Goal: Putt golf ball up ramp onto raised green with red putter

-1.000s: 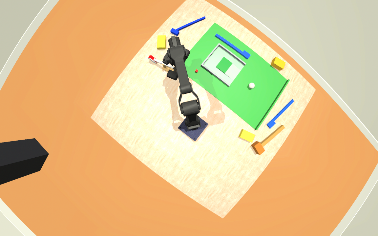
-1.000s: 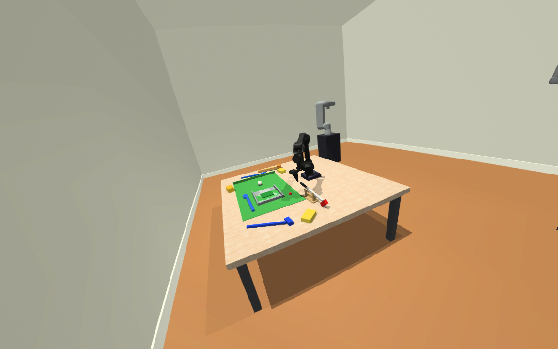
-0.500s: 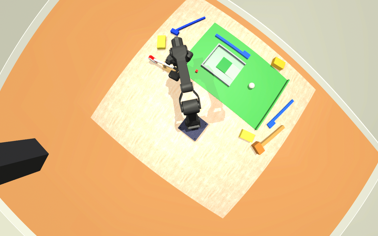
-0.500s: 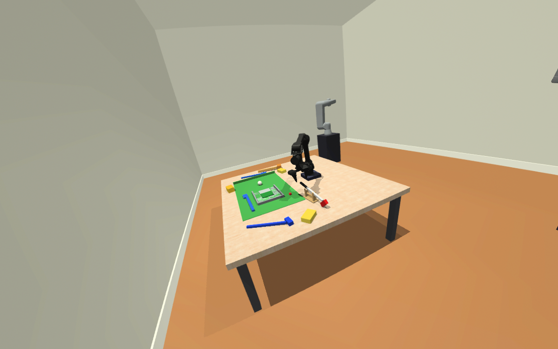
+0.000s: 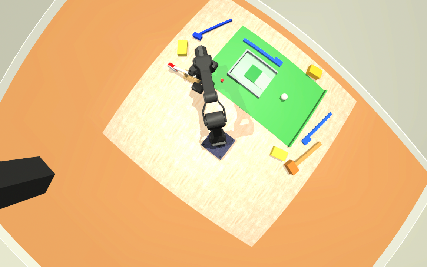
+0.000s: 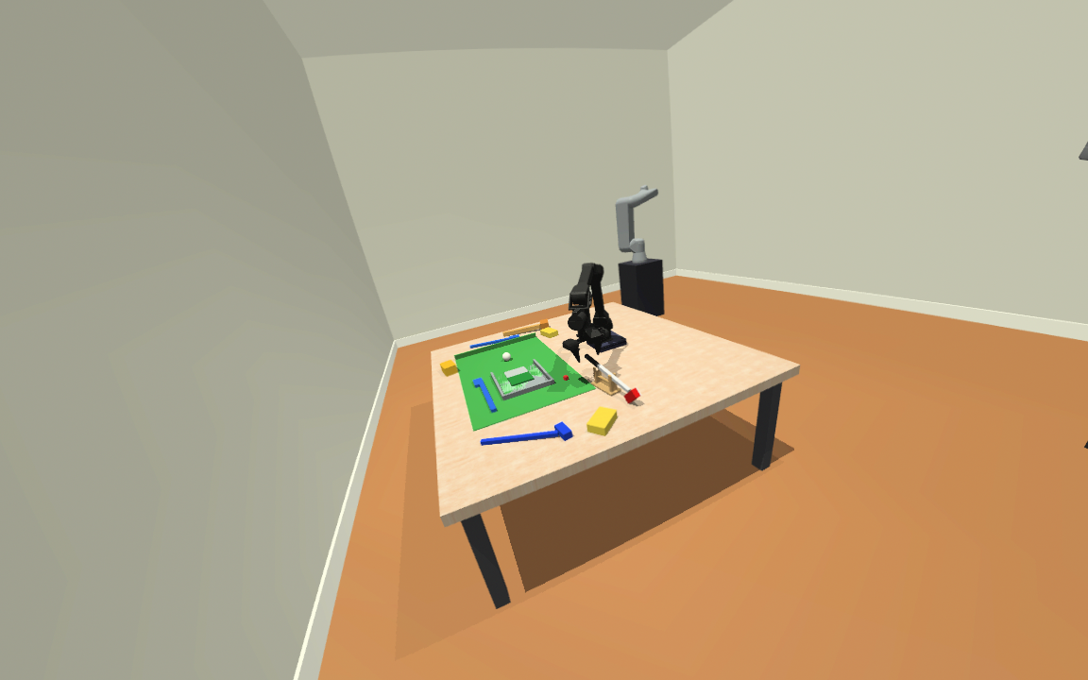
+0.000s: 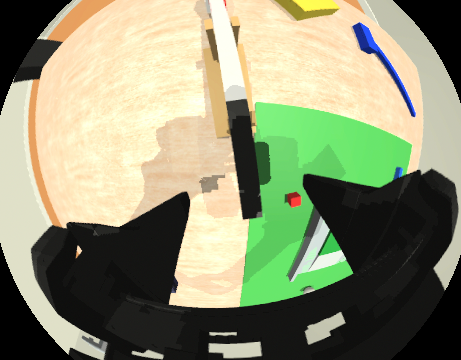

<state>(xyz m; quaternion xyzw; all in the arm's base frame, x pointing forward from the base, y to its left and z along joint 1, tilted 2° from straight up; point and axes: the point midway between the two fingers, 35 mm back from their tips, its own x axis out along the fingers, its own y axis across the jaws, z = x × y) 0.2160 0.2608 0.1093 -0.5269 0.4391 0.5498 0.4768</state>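
My gripper tip is now 10 mm past the wooden stand, 90 mm to the right of it and 60 mm above it. The rest, counted from my gripper tip: white golf ball (250 mm ahead, 430 mm to the right, 70 mm below); red putter (20 mm behind, 130 mm to the left, 30 mm below); small red cube (90 mm ahead, 60 mm to the right, 80 mm below).
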